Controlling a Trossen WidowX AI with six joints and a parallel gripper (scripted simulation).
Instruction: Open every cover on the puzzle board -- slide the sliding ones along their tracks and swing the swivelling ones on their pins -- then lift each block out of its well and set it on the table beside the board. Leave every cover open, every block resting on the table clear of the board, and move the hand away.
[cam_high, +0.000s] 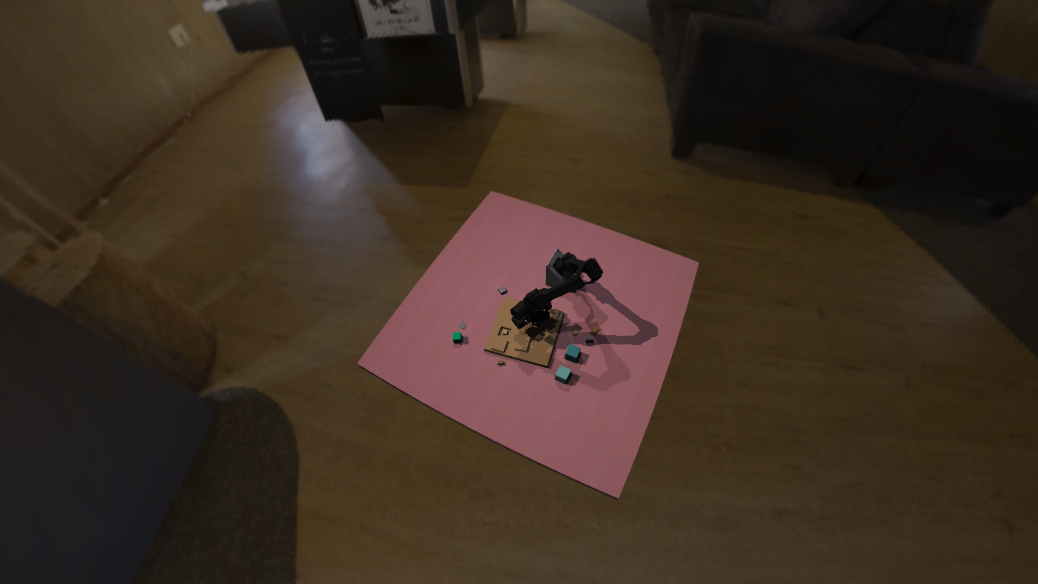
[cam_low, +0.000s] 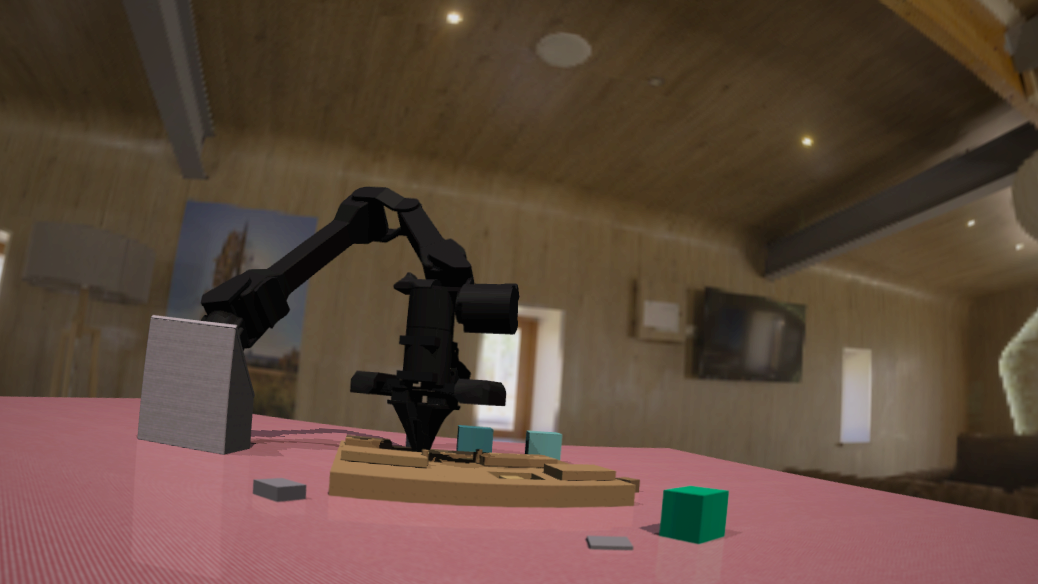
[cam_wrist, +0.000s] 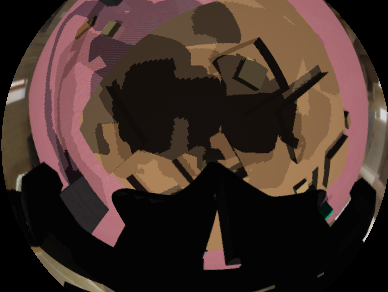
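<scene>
Right now the puzzle board is 50 mm ahead of my gripper tip. Also, from my gripper tip: dark teal block: 240 mm to the left, 60 mm ahead, 10 mm above; then grey piece: 280 mm to the left, 40 mm behind; then orange piece: 270 mm to the left, 100 mm behind, 20 mm below.
</scene>
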